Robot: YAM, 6 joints.
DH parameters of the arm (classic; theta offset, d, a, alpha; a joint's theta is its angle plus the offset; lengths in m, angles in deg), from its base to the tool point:
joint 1: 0 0.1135 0.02 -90
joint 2: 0 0 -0.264 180
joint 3: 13.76 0 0.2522 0
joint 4: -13.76 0 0.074 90
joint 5: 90 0 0 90
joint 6: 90 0.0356 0 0
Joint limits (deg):
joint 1: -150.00..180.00
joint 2: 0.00..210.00
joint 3: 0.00..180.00
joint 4: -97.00..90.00
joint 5: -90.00..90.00
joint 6: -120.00..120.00
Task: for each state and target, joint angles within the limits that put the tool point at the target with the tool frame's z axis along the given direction. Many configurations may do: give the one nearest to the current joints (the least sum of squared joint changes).
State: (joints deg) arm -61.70 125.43 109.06 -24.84 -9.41 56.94
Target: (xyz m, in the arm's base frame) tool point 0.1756 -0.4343 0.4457 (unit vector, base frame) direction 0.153 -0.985 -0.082
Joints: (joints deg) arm -66.92 114.42 124.27 -14.70 14.21 56.94
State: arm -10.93 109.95 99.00 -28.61 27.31 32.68
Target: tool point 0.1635 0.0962 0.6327 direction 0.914 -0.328 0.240
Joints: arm 39.48 80.50 126.60 -20.32 56.51 32.68
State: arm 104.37 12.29 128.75 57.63 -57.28 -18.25
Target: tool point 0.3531 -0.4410 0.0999 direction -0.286 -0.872 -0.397
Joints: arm 131.55 0.15 155.40 65.36 -52.42 -18.25
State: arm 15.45 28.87 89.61 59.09 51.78 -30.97
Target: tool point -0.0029 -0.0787 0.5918 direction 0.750 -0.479 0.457
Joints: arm 64.36 40.88 86.58 57.51 62.01 -30.97
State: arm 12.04 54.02 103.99 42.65 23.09 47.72
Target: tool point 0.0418 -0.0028 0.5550 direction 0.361 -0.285 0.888
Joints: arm 14.24 40.52 68.46 44.57 21.41 47.72
